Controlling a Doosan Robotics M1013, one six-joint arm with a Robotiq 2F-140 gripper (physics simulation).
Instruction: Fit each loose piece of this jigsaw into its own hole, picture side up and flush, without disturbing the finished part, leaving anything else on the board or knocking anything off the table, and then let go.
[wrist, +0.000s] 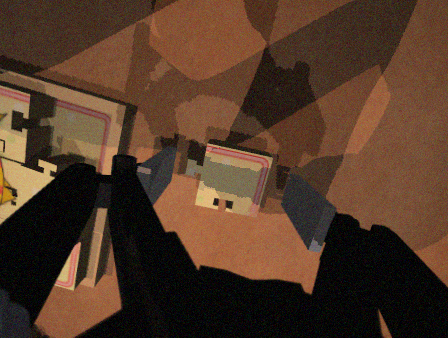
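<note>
A loose jigsaw piece (234, 175) lies picture side up on the table, cream with a pink double line along its top and right edges, a tab at its left and a notch in its lower edge. A shadow crosses it. My gripper (230, 177) is open, with its fingers apart on either side of the piece in this view and nothing held between them. The jigsaw board (114, 131) is at the left, partly hidden by my left finger linkage. Its upper right corner has a shaded hole (82, 131) with a pink border line. Part of the finished picture (22, 185) shows.
The brown table top (240, 245) surrounds the loose piece and lies under dark shadows of the arm. The board's lower right corner shows between the black linkage bars at lower left. The board's raised right edge stands left of my left finger.
</note>
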